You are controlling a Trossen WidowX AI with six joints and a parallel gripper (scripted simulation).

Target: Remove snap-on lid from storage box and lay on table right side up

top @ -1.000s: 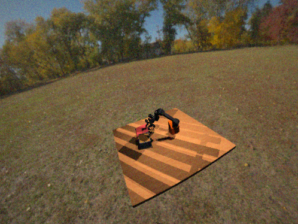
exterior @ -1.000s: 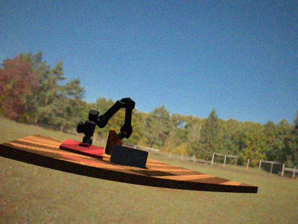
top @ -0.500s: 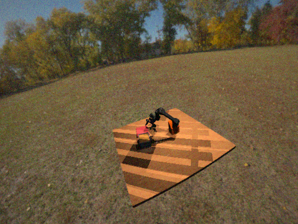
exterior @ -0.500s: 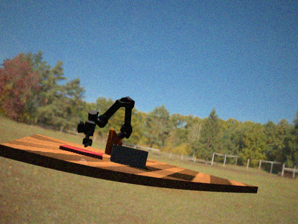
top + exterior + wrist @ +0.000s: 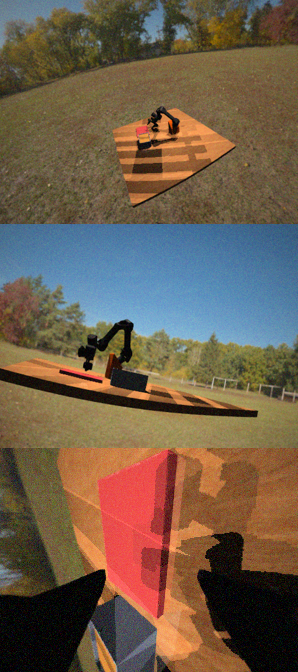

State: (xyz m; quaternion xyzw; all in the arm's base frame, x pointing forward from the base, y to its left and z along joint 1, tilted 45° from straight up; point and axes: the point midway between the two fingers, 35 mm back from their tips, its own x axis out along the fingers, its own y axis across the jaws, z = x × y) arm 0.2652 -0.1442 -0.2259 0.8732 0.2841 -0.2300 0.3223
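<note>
The red lid lies 12 cm ahead of my gripper tip, 2 cm to the right of it and 5 cm below it. From my gripper tip the other things lie so: blue-grey storage box 17 cm ahead, 23 cm to the left, 2 cm below.
</note>
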